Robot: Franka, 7 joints.
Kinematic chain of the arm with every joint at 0, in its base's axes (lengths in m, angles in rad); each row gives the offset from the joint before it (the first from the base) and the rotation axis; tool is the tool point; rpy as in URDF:
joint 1: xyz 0 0 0.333 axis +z
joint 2: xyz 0 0 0 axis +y
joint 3: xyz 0 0 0.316 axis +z
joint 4: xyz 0.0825 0 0 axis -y
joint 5: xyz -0.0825 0 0.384 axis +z
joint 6: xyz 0 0 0 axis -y
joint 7: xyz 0.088 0 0 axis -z
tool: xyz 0 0 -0.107 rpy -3.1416 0 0
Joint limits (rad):
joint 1: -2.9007..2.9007
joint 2: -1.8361..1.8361
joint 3: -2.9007..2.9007
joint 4: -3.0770..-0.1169
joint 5: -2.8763..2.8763
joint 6: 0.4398..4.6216
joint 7: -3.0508..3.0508
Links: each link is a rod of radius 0.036 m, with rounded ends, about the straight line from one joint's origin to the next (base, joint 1, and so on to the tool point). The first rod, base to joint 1, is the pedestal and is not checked.
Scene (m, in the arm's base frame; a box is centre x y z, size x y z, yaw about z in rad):
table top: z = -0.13
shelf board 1: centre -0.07 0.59 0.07 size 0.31 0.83 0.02 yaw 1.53
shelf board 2: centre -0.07 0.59 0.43 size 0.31 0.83 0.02 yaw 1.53
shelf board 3: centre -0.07 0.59 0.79 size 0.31 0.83 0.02 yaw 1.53
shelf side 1: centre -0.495 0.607 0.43 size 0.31 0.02 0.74 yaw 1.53
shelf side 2: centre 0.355 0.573 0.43 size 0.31 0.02 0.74 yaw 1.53
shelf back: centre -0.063 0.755 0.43 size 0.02 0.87 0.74 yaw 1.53
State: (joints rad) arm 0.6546 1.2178 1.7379 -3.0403 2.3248 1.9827 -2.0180
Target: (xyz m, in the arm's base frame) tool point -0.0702 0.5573 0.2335
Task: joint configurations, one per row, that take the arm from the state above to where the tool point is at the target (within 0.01 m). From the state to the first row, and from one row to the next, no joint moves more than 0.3 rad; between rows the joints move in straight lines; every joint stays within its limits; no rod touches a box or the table.
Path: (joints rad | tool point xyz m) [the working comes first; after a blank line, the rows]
Joints at the target: 0.3726 1.2732 1.2504 -2.2506 2.4432 1.9499 -2.0180
Straight joint move there: clear.

1: 0.5606 1.2363 1.5754 -2.7771 2.3643 1.9718 -2.0180 | -0.3059 0.2599 0.3405
2: 0.4666 1.2547 1.4129 -2.5138 2.4038 1.9609 -2.0180 | -0.2239 0.4321 0.2966
3: 0.3726 1.2732 1.2504 -2.2506 2.4432 1.9499 -2.0180 | -0.0702 0.5573 0.2335

